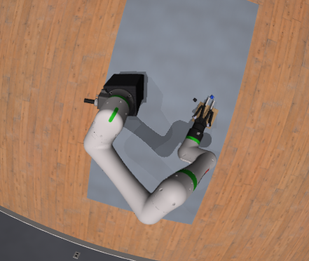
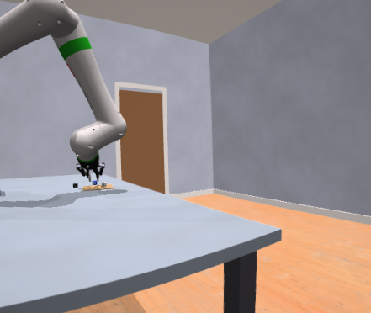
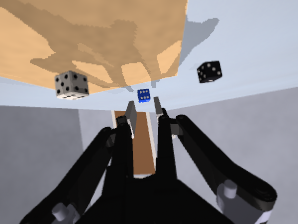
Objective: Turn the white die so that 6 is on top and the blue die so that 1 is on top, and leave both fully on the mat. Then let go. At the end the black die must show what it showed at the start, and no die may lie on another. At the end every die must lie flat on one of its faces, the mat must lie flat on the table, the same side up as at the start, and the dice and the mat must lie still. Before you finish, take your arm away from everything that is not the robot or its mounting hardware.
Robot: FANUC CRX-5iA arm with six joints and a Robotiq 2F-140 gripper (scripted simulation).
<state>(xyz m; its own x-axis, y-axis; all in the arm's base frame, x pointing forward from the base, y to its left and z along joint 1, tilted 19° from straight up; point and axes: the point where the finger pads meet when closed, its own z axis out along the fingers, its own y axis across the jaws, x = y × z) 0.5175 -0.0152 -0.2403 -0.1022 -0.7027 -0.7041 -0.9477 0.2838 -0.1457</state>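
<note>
Now: the blue die 40 mm to the left of my hand, 40 mm below it and 20 mm ahead of it. From my hand the other things lie so: black die: 90 mm behind, 40 mm below; tan mat: 80 mm to the right, 40 mm below; white die: 90 mm to the right, 30 mm below, 30 mm ahead.
</note>
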